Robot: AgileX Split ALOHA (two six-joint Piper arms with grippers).
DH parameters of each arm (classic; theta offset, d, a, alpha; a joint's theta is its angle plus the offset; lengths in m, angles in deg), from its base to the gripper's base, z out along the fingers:
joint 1: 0 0.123 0 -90
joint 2: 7.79 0 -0.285 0
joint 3: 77.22 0 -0.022 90
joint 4: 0 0.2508 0 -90
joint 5: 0 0 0.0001 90
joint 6: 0 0.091 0 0
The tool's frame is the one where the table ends.
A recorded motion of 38 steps. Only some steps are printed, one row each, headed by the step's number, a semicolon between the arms.
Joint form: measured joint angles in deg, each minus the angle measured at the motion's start. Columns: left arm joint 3, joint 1, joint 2, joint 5, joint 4, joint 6; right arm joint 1, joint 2, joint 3, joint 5, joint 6, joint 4.
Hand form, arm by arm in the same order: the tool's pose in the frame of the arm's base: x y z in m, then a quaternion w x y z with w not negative. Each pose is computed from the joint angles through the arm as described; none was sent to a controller.
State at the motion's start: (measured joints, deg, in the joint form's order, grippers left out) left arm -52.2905 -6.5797 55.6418 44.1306 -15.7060 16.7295; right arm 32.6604 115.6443 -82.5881 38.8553 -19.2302 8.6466
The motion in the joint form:
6: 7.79 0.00 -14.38 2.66 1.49 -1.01; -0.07 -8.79 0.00 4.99 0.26 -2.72
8: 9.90 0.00 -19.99 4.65 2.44 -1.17; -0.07 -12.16 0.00 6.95 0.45 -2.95
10: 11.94 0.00 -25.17 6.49 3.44 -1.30; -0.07 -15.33 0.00 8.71 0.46 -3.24
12: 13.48 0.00 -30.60 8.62 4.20 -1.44; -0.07 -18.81 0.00 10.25 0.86 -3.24
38: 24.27 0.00 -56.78 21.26 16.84 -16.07; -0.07 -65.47 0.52 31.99 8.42 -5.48
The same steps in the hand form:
6: 0.1264 -0.0310 0.3411 0.43866 0.13639 0.88433 -0.08333; 0.3369 0.2231 0.2391 0.22531 -0.39729 0.88679 0.07071
8: 0.1039 -0.0278 0.3384 0.45019 0.14186 0.87825 -0.07670; 0.3283 0.2176 0.2611 0.23712 -0.39734 0.88357 0.07204
10: 0.0841 -0.0248 0.3334 0.46001 0.14666 0.87298 -0.06912; 0.3194 0.2117 0.2813 0.24910 -0.39873 0.87962 0.07230
12: 0.0638 -0.0219 0.3294 0.47333 0.15082 0.86557 -0.06318; 0.3089 0.2052 0.3029 0.26492 -0.39540 0.87618 0.07609
38: -0.0099 0.0028 0.2677 0.49042 0.05419 0.86966 -0.01548; 0.0914 0.0641 0.4819 0.45597 -0.33024 0.81834 0.11553

